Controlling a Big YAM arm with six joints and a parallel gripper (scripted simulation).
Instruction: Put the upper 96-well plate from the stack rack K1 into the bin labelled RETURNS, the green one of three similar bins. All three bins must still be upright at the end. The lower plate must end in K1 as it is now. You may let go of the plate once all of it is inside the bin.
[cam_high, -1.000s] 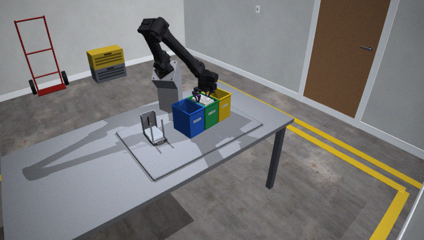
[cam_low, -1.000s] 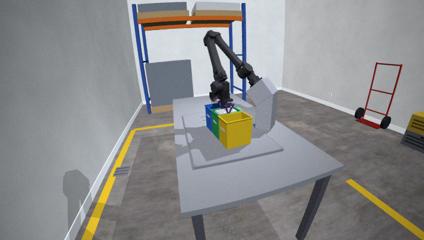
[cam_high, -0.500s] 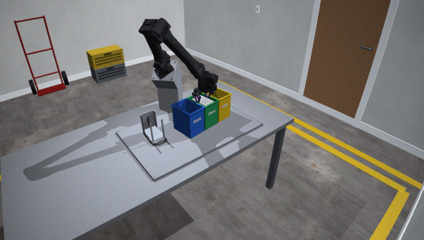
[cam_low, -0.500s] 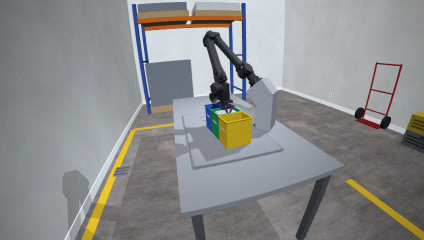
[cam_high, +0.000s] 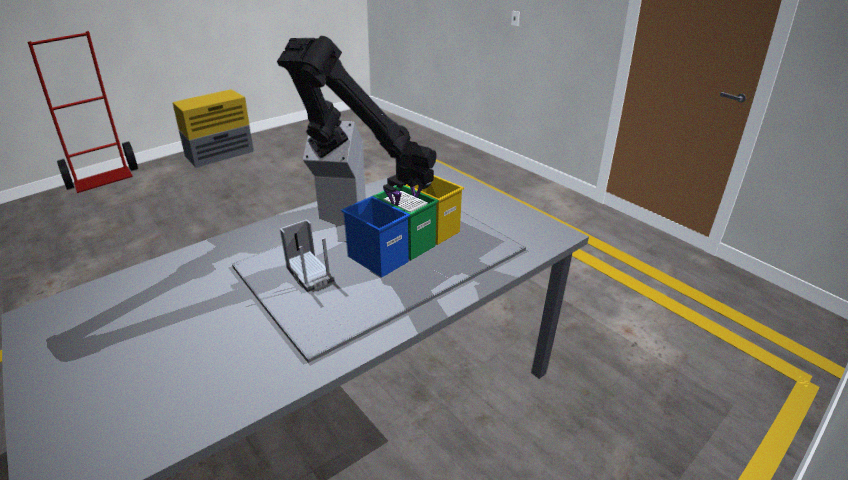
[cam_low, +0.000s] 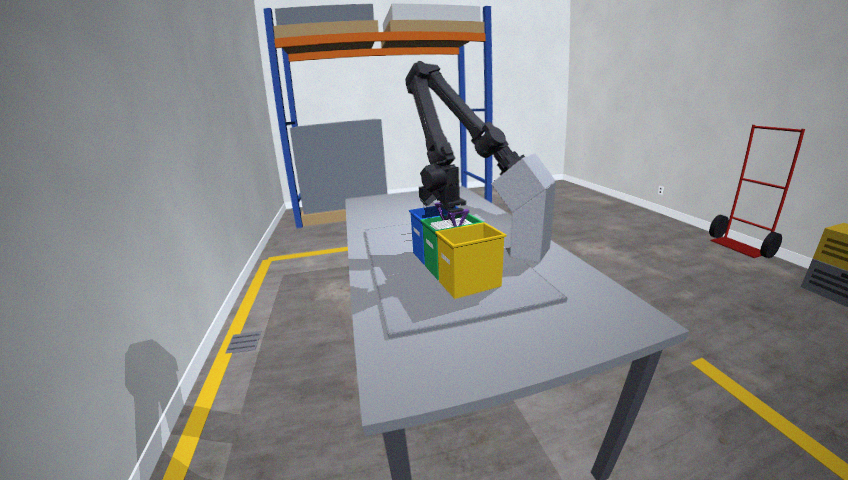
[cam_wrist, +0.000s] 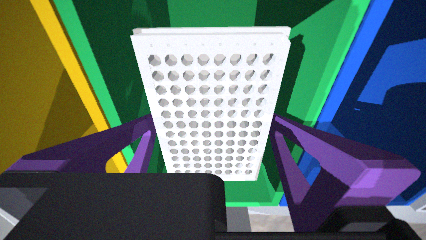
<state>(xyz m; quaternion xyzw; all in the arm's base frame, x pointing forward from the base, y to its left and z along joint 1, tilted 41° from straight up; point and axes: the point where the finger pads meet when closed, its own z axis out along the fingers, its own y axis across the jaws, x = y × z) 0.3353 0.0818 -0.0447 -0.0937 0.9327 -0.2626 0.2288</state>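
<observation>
Now: the 96-well plate right at my hand. The rest, counted from my hand: green bin: 80 mm below; then yellow bin: 130 mm to the left, 80 mm below, 10 mm behind; then blue bin: 130 mm to the right, 80 mm below, 10 mm ahead.
</observation>
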